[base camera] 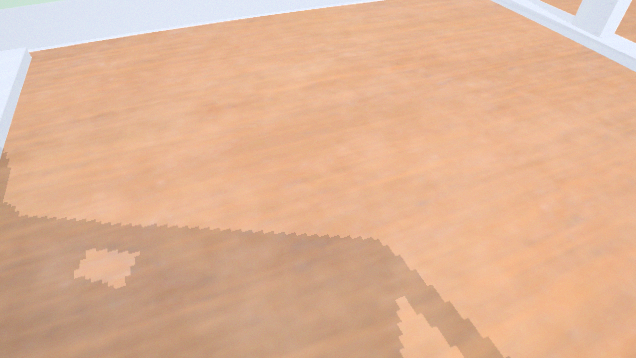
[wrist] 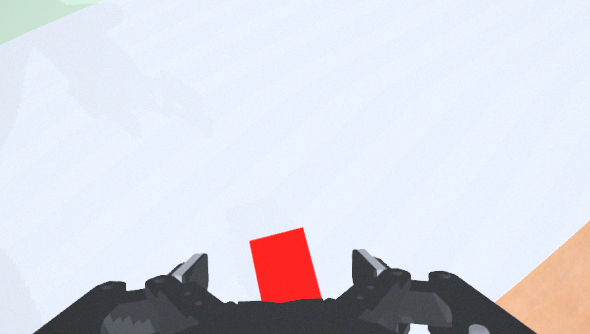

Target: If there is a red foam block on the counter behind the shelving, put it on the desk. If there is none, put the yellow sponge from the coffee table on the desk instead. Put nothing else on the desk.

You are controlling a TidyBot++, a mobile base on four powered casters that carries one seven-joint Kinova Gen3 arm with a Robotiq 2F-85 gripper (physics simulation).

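Places are measured from the arm's base along level axes (x up, y back, z right), in metres.
Pixels of known places: gripper, fingertip midpoint: (wrist: 280, 267).
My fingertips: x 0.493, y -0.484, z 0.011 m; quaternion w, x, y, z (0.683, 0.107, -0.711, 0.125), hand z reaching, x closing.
Observation:
Behind a point stands the place of what it marks.
A red block (wrist: 286, 257) {z 0.012, x 0.369, y -0.492 m} lies on a broad white surface (wrist: 390, 125) {z 0.170, x 0.324, y -0.668 m} in the wrist view, at the lower middle. Its near end is hidden behind the gripper body. My gripper (wrist: 281, 267) {z 0.011, x 0.493, y -0.484 m} is open and empty, above the block, with one finger to each side of it in the view and a gap between each finger and the block. The frames do not show which piece of furniture the white surface belongs to. The yellow sponge does not show in either view.
Wood floor (base camera: 320, 150) {z -0.025, x -0.396, y -0.534 m} (wrist: 560, 280) {z 1.101, x -0.397, y -0.328 m} runs beside the white surface. In the base camera view, a pale band (base camera: 150, 20) {z -0.433, x -0.370, y -0.933 m} crosses the top left, a white panel (base camera: 12, 85) stands at the left edge, and a white frame (base camera: 560, 31) {z 0.535, x -0.390, y -1.036 m} is at the top right.

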